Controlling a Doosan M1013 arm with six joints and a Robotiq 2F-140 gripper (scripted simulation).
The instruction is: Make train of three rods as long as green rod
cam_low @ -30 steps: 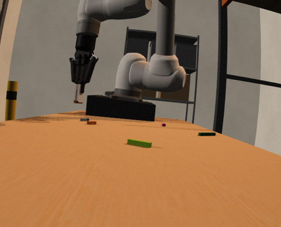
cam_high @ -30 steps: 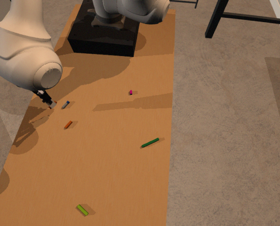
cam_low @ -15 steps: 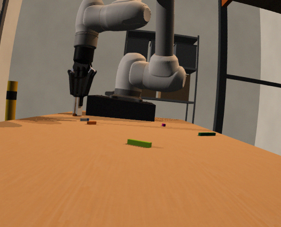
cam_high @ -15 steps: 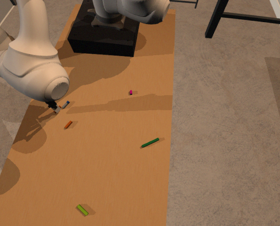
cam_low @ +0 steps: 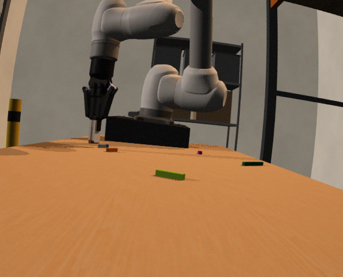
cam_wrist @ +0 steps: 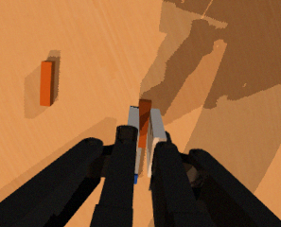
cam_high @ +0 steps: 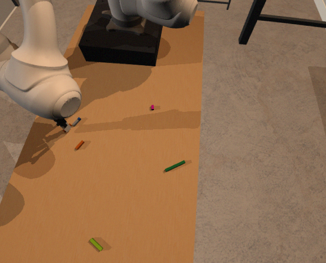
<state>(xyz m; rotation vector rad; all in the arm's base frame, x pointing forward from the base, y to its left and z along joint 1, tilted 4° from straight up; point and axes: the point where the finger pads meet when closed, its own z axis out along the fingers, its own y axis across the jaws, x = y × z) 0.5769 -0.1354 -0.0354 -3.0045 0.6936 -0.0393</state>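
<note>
The grey rod lies 5 cm below my hand, 3 cm behind it and 2 cm to the left of it. From my hand the other things lie so: magenta rod 33 cm to the left, 16 cm behind, 5 cm below; blue rod 5 cm below, 5 cm behind, 3 cm to the left; lime rod 39 cm ahead, 24 cm to the left, 5 cm below.
</note>
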